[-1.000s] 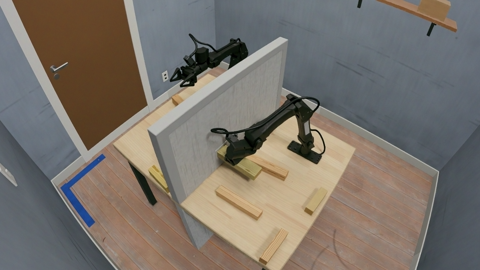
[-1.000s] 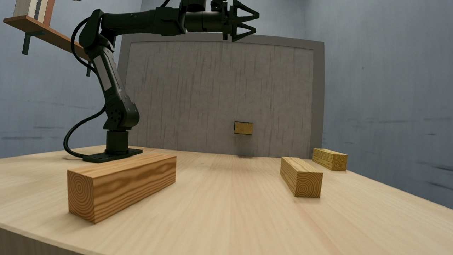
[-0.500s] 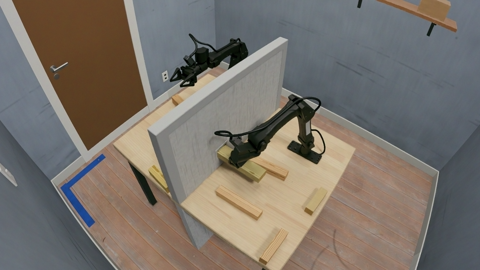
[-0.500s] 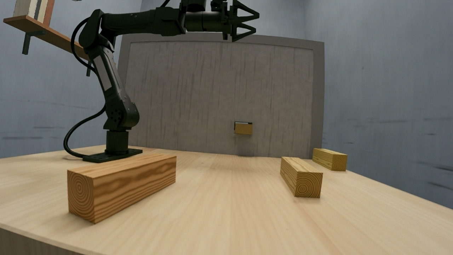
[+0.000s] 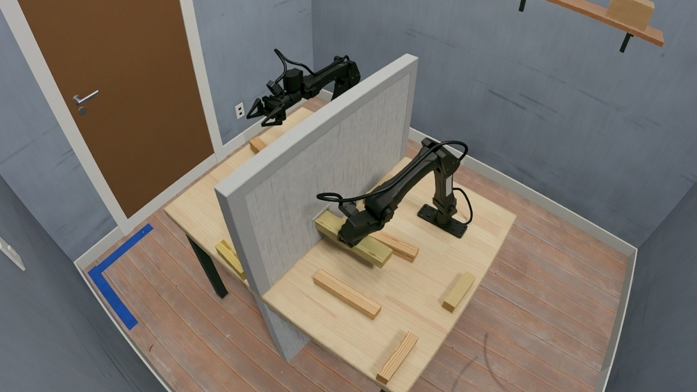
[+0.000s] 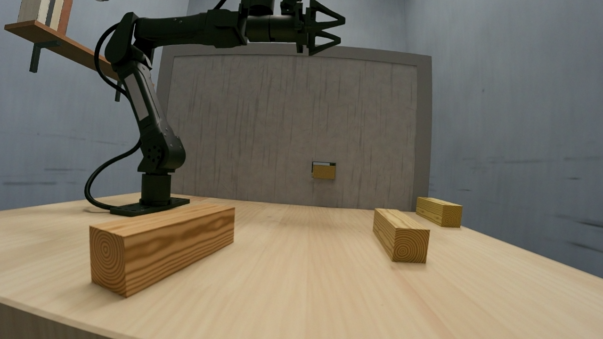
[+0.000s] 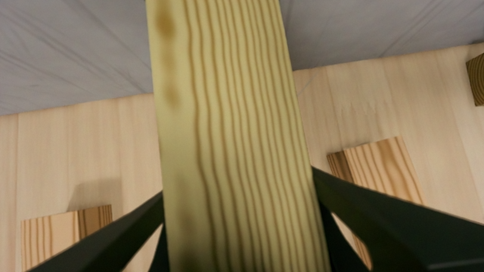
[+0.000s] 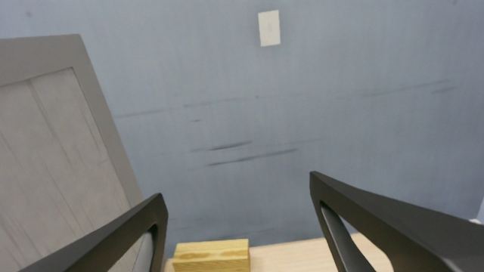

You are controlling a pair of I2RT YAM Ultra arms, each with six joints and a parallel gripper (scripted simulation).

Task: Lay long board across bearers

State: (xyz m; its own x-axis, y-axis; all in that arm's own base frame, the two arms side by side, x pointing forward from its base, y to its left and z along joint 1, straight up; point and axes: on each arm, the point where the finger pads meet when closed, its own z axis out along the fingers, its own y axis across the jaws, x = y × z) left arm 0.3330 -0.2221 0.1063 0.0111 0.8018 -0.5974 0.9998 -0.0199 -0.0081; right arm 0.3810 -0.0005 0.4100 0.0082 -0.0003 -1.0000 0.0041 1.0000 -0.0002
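Now: left hand 140 mm short of the wooden bearer, 130 mm to the right of it and 80 mm above it. The rest, counted from my left hand: thick block 140 mm behind, 620 mm to the right, 80 mm below; then long pale board right at my left hand.
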